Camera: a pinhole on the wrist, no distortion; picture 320 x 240 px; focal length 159.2 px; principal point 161.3 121.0 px. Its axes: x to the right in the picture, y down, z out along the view. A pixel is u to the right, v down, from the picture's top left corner.
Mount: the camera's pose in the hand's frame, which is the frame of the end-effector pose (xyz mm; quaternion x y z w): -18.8 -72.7 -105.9 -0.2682 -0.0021 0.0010 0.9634
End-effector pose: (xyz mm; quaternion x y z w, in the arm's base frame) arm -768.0 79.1 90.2 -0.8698 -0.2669 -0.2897 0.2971
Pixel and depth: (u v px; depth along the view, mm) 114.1 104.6 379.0
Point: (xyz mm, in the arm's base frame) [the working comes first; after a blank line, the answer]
In the camera's frame: -112.4 -39.0 379.0

-720.4 139.5 -186.5
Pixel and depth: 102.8 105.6 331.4
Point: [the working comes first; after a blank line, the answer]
In the camera's frame: -121.8 -32.1 331.4

-754.0 119.7 -156.7
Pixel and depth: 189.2 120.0 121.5
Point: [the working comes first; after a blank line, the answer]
In the camera's frame: 21.3 -0.8 121.5

-773.8 85.9 96.2
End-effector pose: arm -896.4 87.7 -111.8 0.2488 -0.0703 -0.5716 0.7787
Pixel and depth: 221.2 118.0 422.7
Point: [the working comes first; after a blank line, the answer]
In the camera's frame: 159.0 -8.0 422.7

-833.3 -89.3 155.0
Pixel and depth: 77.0 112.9 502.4
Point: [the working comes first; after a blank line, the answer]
In the camera's frame: -266.0 -25.6 502.4

-985.2 286.6 306.8
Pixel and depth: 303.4 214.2 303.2
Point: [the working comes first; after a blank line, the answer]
In the camera's frame: 270.6 177.5 303.2

-634.4 -110.5 9.7
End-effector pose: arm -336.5 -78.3 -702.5 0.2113 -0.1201 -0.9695 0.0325
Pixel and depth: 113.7 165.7 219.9
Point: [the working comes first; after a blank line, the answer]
In the camera's frame: -65.7 61.7 219.9

-278.5 -148.2 -600.7
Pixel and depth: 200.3 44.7 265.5
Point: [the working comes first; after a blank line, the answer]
In the camera's frame: 65.0 -127.2 265.5

-456.3 0.5 -566.3
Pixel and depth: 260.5 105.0 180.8
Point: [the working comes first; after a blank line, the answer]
In the camera's frame: 112.7 -18.2 180.8

-445.5 -81.4 -686.8
